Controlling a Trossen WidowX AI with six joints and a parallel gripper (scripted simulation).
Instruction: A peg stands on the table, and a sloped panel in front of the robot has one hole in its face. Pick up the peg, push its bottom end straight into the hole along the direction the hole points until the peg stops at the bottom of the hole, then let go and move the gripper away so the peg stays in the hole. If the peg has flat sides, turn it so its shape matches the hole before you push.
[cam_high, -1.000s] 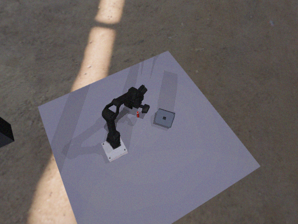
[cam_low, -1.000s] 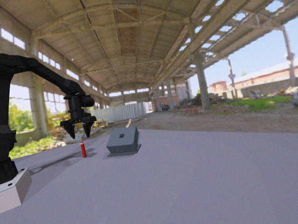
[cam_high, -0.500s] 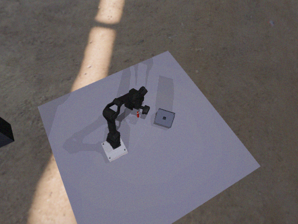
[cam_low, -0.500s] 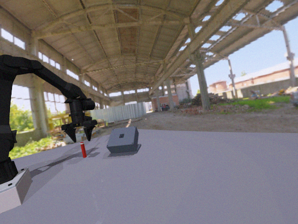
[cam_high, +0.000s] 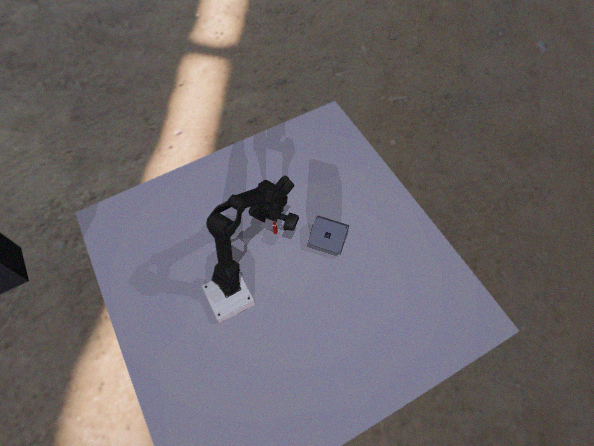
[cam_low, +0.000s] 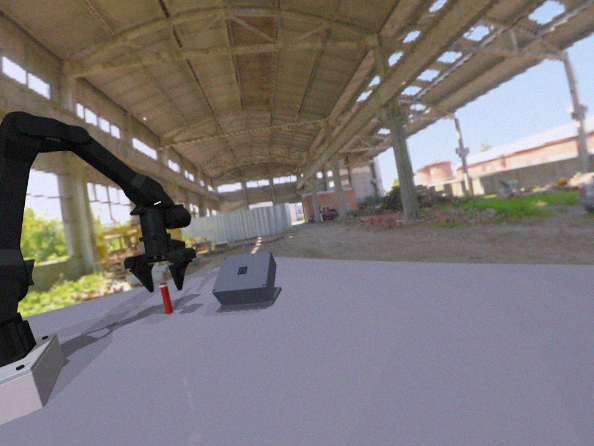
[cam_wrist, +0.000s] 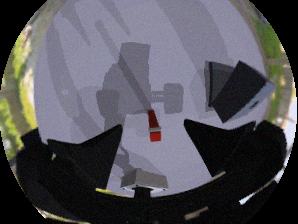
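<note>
Now: gripper tip right at the red peg. The rest, counted from my gripper tip: grey sloped panel (16 cm ahead, 14 cm to the right, 1 cm above).
</note>
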